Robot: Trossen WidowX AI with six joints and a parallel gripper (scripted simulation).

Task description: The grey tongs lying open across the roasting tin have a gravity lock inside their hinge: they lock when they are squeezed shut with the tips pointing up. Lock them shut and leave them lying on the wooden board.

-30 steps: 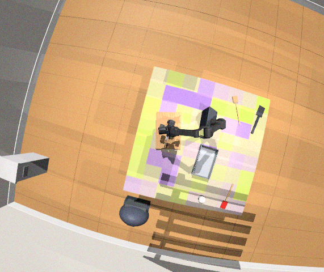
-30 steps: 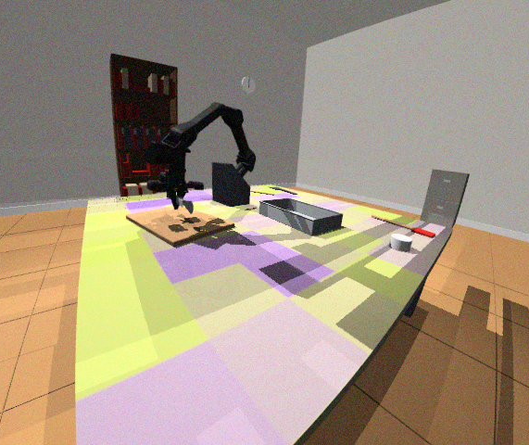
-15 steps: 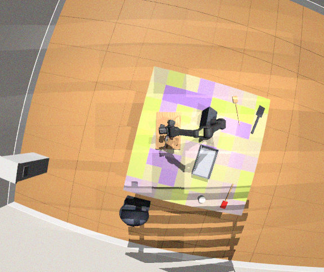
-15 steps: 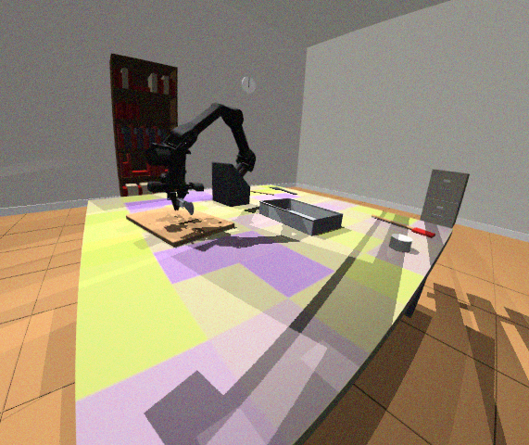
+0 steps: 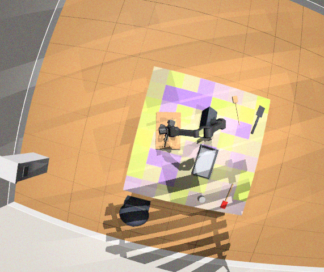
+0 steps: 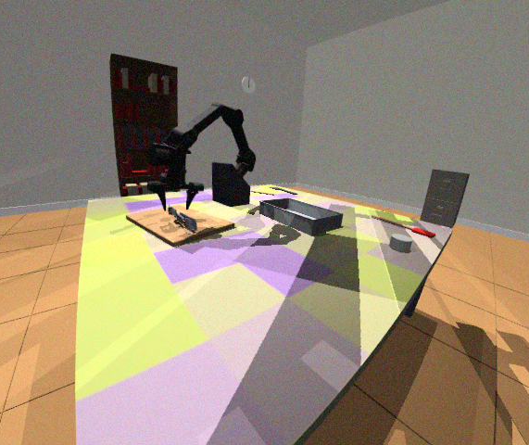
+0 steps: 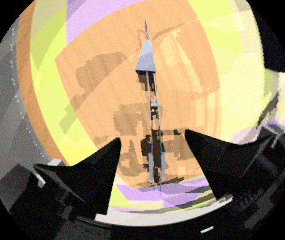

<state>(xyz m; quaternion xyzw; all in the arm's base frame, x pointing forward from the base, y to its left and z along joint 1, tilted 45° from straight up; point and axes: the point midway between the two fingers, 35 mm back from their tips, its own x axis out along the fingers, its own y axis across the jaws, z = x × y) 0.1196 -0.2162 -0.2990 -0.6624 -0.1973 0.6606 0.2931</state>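
The wooden board lies 4 cm below my gripper tip. Also, from my gripper tip: red spatula: 61 cm ahead, 71 cm to the left, 4 cm below; then white cup: 64 cm ahead, 44 cm to the left, 3 cm below; then roasting tin: 25 cm ahead, 40 cm to the left, 2 cm below.
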